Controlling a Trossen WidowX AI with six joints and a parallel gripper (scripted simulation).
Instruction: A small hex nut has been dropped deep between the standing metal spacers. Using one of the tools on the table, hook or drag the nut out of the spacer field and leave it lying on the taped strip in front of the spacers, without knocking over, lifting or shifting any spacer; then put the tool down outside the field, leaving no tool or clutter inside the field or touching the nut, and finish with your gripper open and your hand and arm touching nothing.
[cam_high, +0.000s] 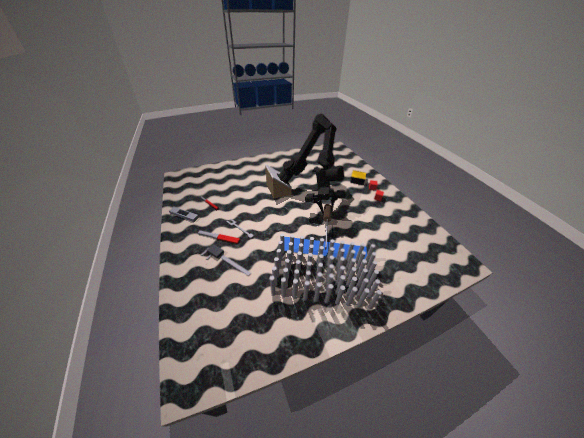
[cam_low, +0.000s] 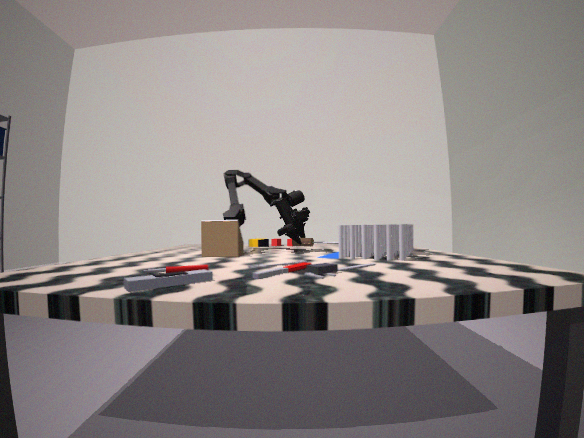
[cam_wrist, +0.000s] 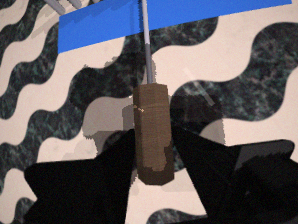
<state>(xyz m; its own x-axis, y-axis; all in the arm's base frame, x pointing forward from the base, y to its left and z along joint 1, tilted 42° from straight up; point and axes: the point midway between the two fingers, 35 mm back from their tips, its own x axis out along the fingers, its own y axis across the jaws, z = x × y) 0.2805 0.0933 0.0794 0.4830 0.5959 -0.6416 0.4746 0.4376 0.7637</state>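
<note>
Now: the blue taped strip 160 mm ahead of my gripper tip, 100 mm to the right of it and 40 mm below it. Also, from my gripper tip: thin hook tool 90 mm ahead, 50 mm to the right; then small wrench 410 mm to the right, 80 mm behind, 40 mm below; then yellow block 340 mm to the left, 240 mm behind, 20 mm below.
</note>
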